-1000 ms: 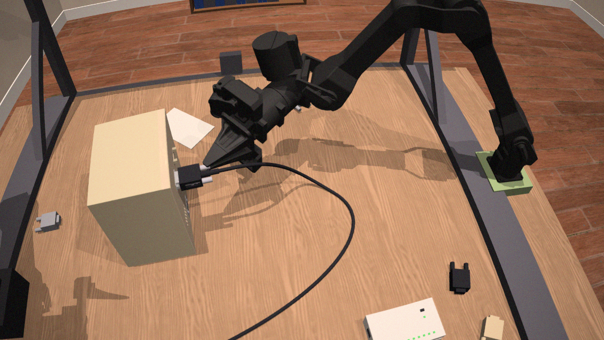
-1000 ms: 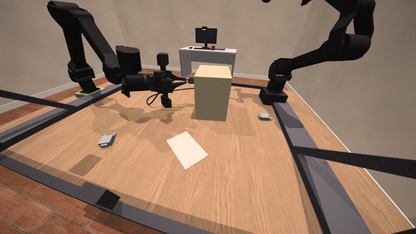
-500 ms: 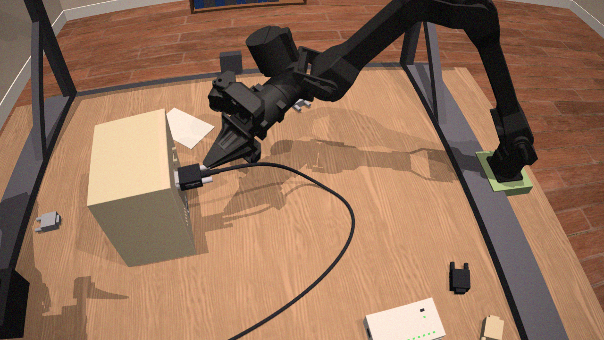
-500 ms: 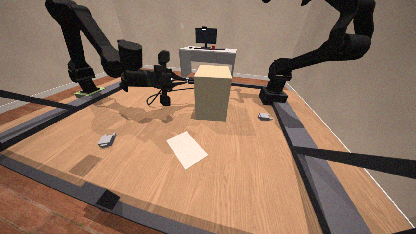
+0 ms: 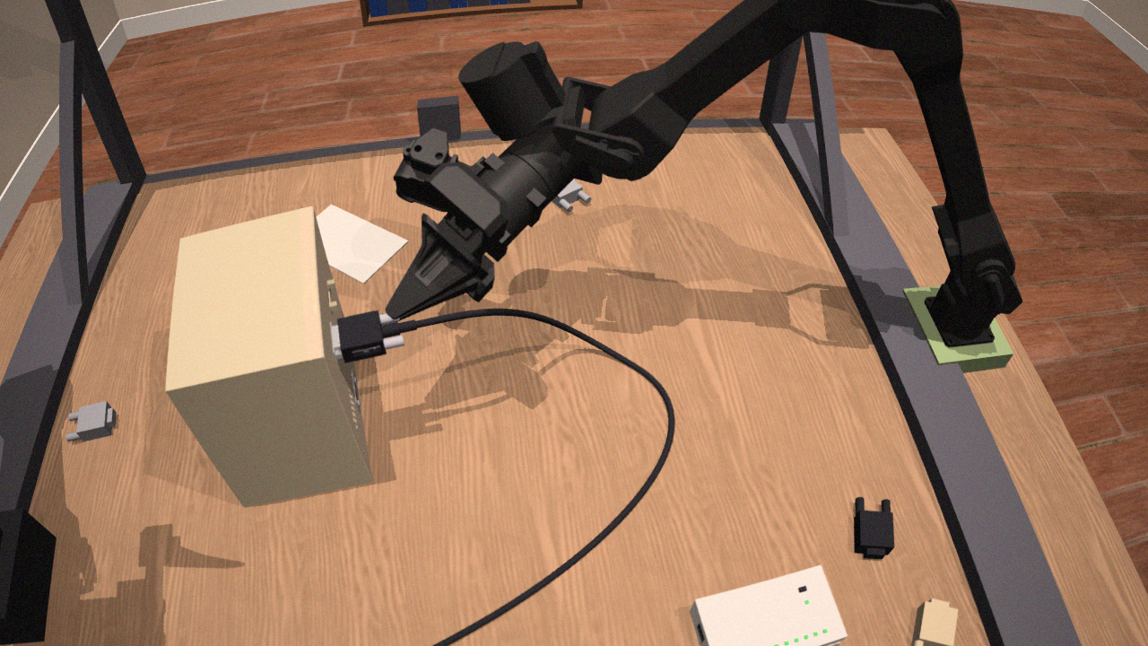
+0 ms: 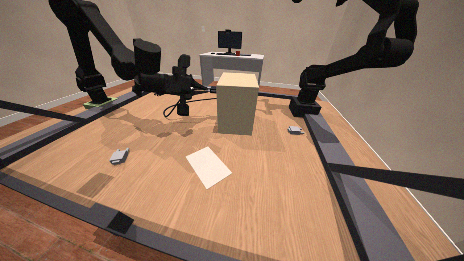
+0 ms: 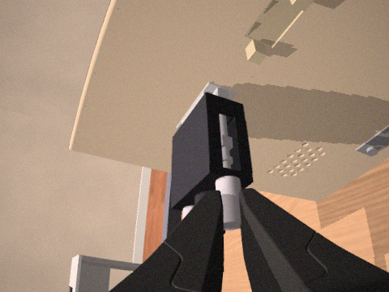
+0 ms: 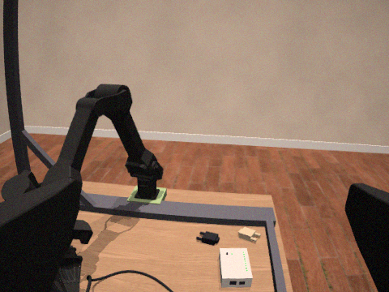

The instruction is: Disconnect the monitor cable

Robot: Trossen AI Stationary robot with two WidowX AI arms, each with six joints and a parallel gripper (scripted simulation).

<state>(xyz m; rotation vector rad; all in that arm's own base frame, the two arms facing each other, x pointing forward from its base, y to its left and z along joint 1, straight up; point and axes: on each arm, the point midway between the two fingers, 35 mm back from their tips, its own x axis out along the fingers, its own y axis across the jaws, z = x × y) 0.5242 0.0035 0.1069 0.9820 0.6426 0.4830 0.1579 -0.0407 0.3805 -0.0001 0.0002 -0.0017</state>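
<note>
My left gripper is now 5 cm to the left of the black monitor plug, 3 cm short of it and 1 cm above it. The rest, counted from my left hand: white device: 31 cm ahead, 17 cm to the left, 12 cm below; then white sheet: 22 cm behind, 13 cm below, 6 cm to the right; then beige box: 14 cm to the right, 4 cm below.
</note>
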